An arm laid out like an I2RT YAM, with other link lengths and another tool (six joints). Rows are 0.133 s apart.
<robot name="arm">
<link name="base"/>
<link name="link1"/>
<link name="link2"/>
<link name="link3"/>
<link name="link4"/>
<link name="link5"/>
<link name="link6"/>
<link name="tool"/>
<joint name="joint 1" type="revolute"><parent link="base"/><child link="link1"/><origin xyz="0 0 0.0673" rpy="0 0 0"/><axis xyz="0 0 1"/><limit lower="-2.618" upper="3.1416"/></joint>
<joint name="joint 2" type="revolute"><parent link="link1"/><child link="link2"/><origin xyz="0.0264 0.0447 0.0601" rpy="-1.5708 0 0"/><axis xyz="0 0 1"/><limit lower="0" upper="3.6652"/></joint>
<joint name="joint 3" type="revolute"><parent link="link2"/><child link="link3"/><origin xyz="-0.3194 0 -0.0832" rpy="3.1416 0 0"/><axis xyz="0 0 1"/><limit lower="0" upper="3.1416"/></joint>
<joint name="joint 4" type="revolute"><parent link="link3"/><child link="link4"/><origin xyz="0.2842 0.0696 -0.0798" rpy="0 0 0"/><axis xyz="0 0 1"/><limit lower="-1.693" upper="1.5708"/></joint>
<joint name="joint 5" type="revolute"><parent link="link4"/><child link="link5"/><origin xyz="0.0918 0.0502 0.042" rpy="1.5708 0 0"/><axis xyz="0 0 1"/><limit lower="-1.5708" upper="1.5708"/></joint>
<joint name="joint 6" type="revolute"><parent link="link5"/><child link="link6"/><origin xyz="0.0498 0 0.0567" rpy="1.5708 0 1.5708"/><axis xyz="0 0 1"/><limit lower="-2.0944" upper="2.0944"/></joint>
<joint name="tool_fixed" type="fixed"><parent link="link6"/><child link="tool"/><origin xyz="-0.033 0.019 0.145" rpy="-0.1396 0 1.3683"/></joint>
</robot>
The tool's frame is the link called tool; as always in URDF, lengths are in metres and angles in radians.
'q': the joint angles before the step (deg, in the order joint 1, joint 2, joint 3, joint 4, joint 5, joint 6). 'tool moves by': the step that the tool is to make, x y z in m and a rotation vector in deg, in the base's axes. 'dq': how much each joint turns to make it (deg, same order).
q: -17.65 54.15 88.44 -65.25 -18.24 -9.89
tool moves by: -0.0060 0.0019 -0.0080 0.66 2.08 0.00
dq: 0.00 0.02 0.01 -2.17 0.00 0.00
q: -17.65 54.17 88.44 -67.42 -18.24 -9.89
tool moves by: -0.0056 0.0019 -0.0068 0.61 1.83 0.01
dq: 0.02 0.00 0.01 -1.92 -0.01 0.03
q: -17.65 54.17 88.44 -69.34 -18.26 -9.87
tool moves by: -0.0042 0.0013 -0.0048 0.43 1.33 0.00
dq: -0.03 0.01 0.02 -1.41 -0.03 -0.01
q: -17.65 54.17 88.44 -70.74 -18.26 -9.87
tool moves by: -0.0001 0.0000 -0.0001 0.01 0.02 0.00
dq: -0.02 -0.01 -0.01 -0.02 -0.02 -0.01
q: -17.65 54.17 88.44 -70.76 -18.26 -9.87
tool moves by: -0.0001 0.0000 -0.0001 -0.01 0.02 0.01
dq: -0.01 0.00 0.00 -0.02 -0.01 -0.03
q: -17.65 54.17 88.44 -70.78 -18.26 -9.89
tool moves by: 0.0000 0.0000 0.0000 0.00 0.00 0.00
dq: 0.00 0.00 0.00 0.00 0.00 0.00
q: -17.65 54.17 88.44 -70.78 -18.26 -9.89
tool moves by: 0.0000 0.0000 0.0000 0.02 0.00 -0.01
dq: -0.01 0.00 0.00 0.00 -0.01 0.02
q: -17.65 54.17 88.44 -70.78 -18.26 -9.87
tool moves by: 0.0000 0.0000 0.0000 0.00 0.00 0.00
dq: 0.00 0.00 0.00 0.00 0.00 0.00
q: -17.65 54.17 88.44 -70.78 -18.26 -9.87
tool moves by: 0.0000 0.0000 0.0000 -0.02 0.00 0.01
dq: 0.01 0.00 0.00 0.00 0.01 -0.02
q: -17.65 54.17 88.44 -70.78 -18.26 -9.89
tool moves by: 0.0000 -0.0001 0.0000 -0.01 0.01 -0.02
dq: -0.01 0.01 0.01 -0.01 0.01 -0.01
